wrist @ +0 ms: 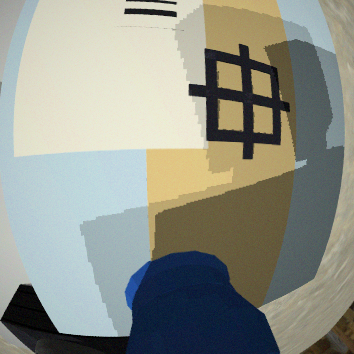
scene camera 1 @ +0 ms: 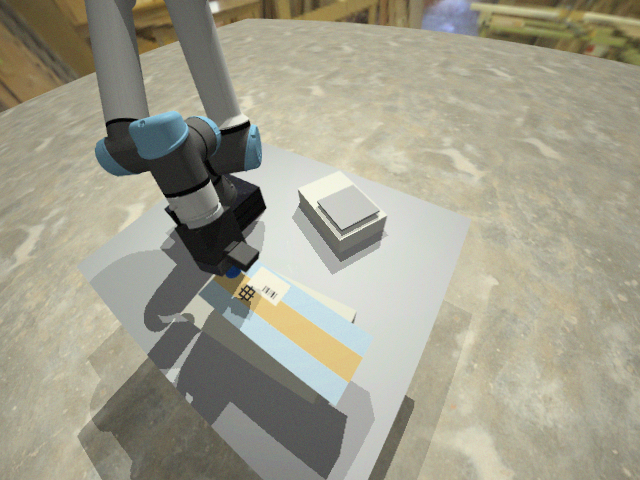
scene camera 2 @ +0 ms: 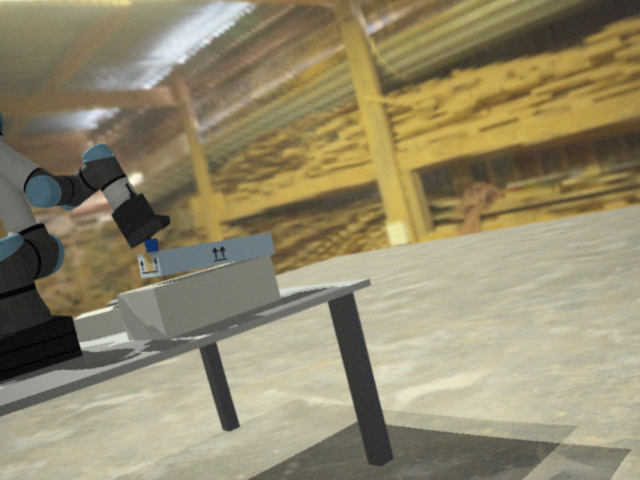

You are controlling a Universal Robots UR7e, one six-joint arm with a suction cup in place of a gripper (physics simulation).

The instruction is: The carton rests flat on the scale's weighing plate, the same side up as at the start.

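Pixels of known places: hand, tool point: (wrist: pixel 193 261) (scene camera 1: pixel 234 276); arm's base, link origin: (scene camera 2: pixel 24 326).
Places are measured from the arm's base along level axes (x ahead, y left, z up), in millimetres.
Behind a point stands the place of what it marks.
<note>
The carton (scene camera 1: pixel 310 330) {x 489, y -288, z 86 mm} (scene camera 2: pixel 191 257) {x 331, y -330, z 64 mm} (wrist: pixel 115 185) {x 326, y -232, z 99 mm} is flat and light blue, with an orange band, a white barcode label and a black grid mark on top. My blue suction cup (scene camera 1: pixel 233 272) (scene camera 2: pixel 151 245) (wrist: pixel 185 265) is on its top at the end nearest the robot base and holds it. That end is raised off the pale block (scene camera 1: pixel 263 356) {x 408, y -359, z 19 mm} (scene camera 2: pixel 217 291) {x 346, y -377, z -31 mm}, so the carton tilts slightly. Whether its far end touches the block I cannot tell. The scale (scene camera 1: pixel 320 190) {x 308, y 186, z -31 mm} stands apart, its grey weighing plate (scene camera 1: pixel 347 205) {x 426, y 130, z -12 mm} bare; in scene camera 2 it is mostly hidden behind the block.
The pale block is wide and low, under the carton on the grey table (scene camera 1: pixel 418 232) {x 668, y 174, z -101 mm} (scene camera 2: pixel 320 293) {x 531, y -536, z -100 mm}. The black robot base (scene camera 1: pixel 250 206) {x 106, y 38, z -35 mm} (scene camera 2: pixel 41 343) {x -19, y -124, z -43 mm} stands at one side of the table. The scale is between the base and the table's far edge.
</note>
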